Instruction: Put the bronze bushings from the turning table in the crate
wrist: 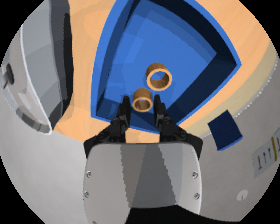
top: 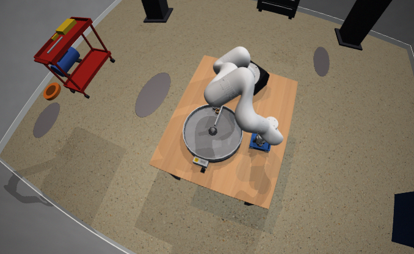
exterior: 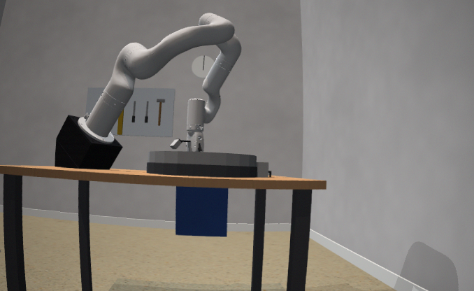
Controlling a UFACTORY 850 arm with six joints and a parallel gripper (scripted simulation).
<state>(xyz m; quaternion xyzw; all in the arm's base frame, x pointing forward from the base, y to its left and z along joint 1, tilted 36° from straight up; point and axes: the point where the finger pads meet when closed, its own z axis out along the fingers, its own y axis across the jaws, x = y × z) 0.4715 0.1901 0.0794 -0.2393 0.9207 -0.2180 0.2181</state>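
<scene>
The blue crate lies 4 cm behind my hand, 2 cm below it and 1 cm to the left of it. From my hand the other things lie so: grey turning table (34 cm to the right, 2 cm behind).
</scene>
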